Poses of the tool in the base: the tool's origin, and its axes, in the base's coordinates. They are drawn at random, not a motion.
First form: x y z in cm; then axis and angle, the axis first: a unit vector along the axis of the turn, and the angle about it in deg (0 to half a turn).
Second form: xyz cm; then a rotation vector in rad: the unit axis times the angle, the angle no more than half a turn. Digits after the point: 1 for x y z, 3 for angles.
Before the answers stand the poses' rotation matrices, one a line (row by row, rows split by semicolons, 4 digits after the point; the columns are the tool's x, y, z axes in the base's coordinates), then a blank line. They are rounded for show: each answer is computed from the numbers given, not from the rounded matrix.
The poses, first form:
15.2, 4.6, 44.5, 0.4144, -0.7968, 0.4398, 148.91
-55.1, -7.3, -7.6, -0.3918, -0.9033, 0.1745, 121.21
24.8, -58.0, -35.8, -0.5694, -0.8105, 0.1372, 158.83
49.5, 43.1, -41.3, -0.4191, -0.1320, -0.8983, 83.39
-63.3, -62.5, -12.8, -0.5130, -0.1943, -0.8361, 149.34
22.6, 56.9, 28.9, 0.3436, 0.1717, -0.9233, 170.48
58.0, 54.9, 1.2, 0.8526, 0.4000, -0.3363, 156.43
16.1, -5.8, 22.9, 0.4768, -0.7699, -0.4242, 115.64
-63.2, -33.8, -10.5, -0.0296, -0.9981, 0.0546, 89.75
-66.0, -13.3, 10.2, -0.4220, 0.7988, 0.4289, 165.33
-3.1, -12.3, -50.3, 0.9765, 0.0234, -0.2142, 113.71
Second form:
-0.5376 -0.8400 -0.0731; -0.3858 0.3222 -0.8645; 0.7498 -0.4365 -0.4973
-0.2851 0.3881 -0.8764; 0.6866 0.7207 0.0958; 0.6688 -0.5744 -0.4719
-0.3059 0.8423 -0.4437; 0.9414 0.3370 -0.0093; 0.1417 -0.4205 -0.8961
0.2705 0.9413 0.2020; -0.8434 0.1305 0.5212; 0.4643 -0.3114 0.8292
-0.3707 0.6118 0.6988; -0.2409 -0.7900 0.5638; 0.8970 0.0406 0.4402
-0.7517 0.2699 -0.6017; -0.0355 -0.9277 -0.3717; -0.6585 -0.2580 0.7070
0.4766 0.7881 -0.3896; 0.5191 -0.6099 -0.5987; -0.7095 0.0831 -0.6998
-0.1070 -0.1435 -0.9838; -0.9083 0.4165 0.0381; 0.4043 0.8977 -0.1749
0.0052 -0.0252 -0.9997; 0.0840 0.9962 -0.0247; 0.9965 -0.0839 0.0073
-0.6171 -0.7717 -0.1538; -0.5545 0.2878 0.7808; -0.5583 0.5671 -0.6055
0.9349 0.2282 -0.2719; -0.1641 -0.4013 -0.9011; -0.3147 0.8871 -0.3378

15.2, 4.6, 44.5, 1.077, -2.071, 1.143
-55.1, -7.3, -7.6, -0.829, -1.911, 0.369
24.8, -58.0, -35.8, -1.578, -2.247, 0.380
49.5, 43.1, -41.3, -0.610, -0.192, -1.307
-63.3, -62.5, -12.8, -1.337, -0.506, -2.179
22.6, 56.9, 28.9, 1.022, 0.511, -2.747
58.0, 54.9, 1.2, 2.328, 1.092, -0.918
16.1, -5.8, 22.9, 0.962, -1.554, -0.856
-63.2, -33.8, -10.5, -0.046, -1.563, 0.086
-66.0, -13.3, 10.2, -1.218, 2.305, 1.238
-3.1, -12.3, -50.3, 1.938, 0.046, -0.425

